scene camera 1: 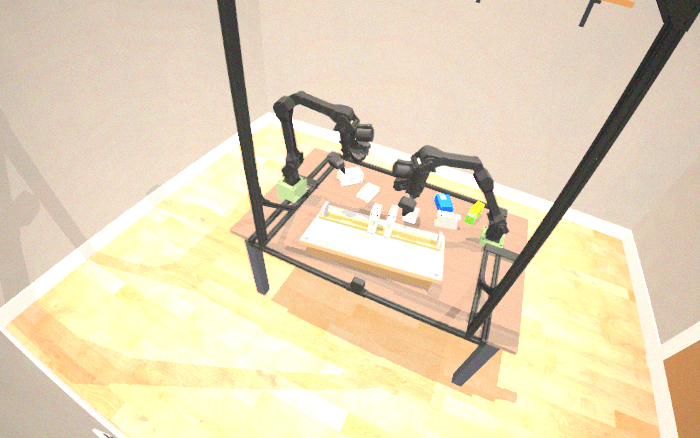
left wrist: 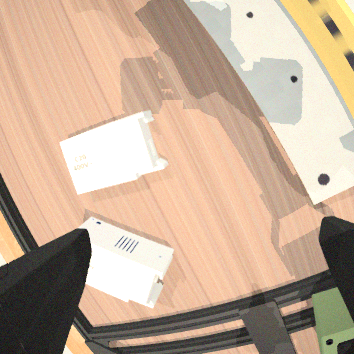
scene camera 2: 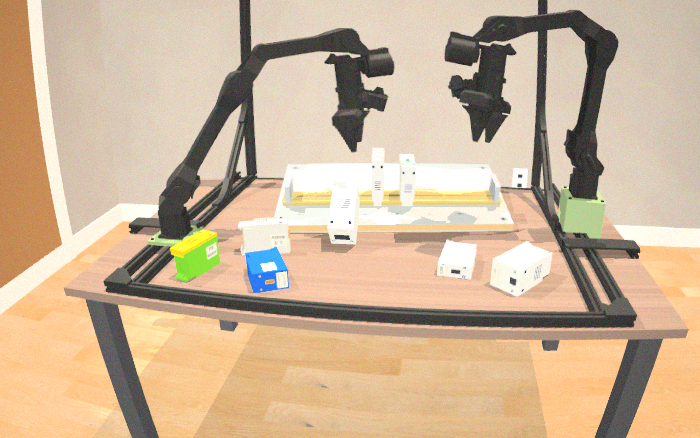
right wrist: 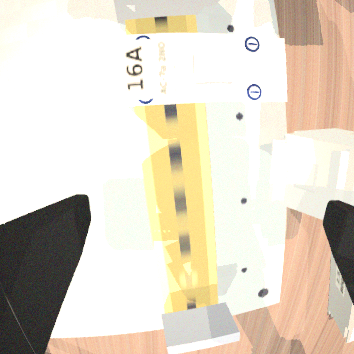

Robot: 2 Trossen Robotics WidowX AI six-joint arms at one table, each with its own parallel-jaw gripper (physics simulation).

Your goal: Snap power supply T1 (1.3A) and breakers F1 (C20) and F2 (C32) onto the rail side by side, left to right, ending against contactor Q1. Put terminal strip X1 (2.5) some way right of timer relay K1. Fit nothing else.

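Places are measured from the left arm's base along level axes (x ahead, y left, z up), in millimetres.
Where they show: left gripper, fingertip midpoint: [scene camera 1: 352, 168] [left wrist: 207, 236] [scene camera 2: 481, 142]; right gripper, fingertip midpoint: [scene camera 2: 356, 146] [right wrist: 212, 211]; left arm's base at its link origin: [scene camera 1: 291, 180] [scene camera 2: 583, 194]; right arm's base at its link origin: [scene camera 1: 493, 236] [scene camera 2: 175, 233].
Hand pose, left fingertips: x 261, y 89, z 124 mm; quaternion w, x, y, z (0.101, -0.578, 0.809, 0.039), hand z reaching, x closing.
Things, the pixels of their centre, and the offset from my left fingertips.
- Contactor Q1 at the middle of its body: [right wrist: 179, 77] [scene camera 2: 378, 177] [scene camera 1: 390, 221] dx +239, dy -77, dz -117 mm
- slim green-dotted module at the middle of its body: [scene camera 2: 407, 180] [scene camera 1: 374, 218] dx +173, dy -93, dz -125 mm
- F1 at the middle of its body: [left wrist: 111, 153] [scene camera 2: 458, 258] [scene camera 1: 367, 192] dx +32, dy +134, dz -209 mm
- apparently T1 at the middle of its body: [left wrist: 118, 262] [scene camera 2: 522, 267] [scene camera 1: 350, 176] dx -98, dy +180, dz -195 mm
- blue module at the middle of its body: [scene camera 2: 265, 269] [scene camera 1: 443, 204] dx +385, dy +269, dz -203 mm
- green-yellow module at the middle of its body: [scene camera 2: 195, 255] [scene camera 1: 474, 212] dx +535, dy +278, dz -188 mm
- end stop at the middle of its body: [right wrist: 198, 327] [scene camera 2: 289, 188] dx +446, dy -34, dz -145 mm
My right gripper [scene camera 1: 409, 212] [scene camera 2: 353, 148] [right wrist: 212, 211] is open and empty above the yellow rail [scene camera 2: 454, 198] [right wrist: 181, 220]. Contactor Q1 [scene camera 1: 390, 221] [scene camera 2: 377, 178] [right wrist: 210, 67], marked 16A, stands on the rail beside a slim green-dotted module [scene camera 1: 375, 218] [scene camera 2: 407, 178], apparently K1. A white module [scene camera 1: 410, 215] [scene camera 2: 343, 214] [right wrist: 320, 160], apparently F2, lies tilted off the rail at the plate's edge. My left gripper [scene camera 1: 342, 169] [scene camera 2: 481, 139] [left wrist: 207, 236] is open and empty above the table. F1 [scene camera 1: 368, 192] [scene camera 2: 457, 259] [left wrist: 112, 155], marked C20, and apparently T1 [scene camera 1: 350, 176] [scene camera 2: 521, 268] [left wrist: 127, 260] lie there.
A blue module [scene camera 1: 443, 202] [scene camera 2: 267, 271], a white module [scene camera 1: 447, 219] [scene camera 2: 265, 236] and a green-yellow module [scene camera 1: 474, 212] [scene camera 2: 197, 255] stand near the right arm's base. Which is X1 cannot be read. Grey stops bound the rail; one end stop [right wrist: 200, 327] shows in the right wrist view.
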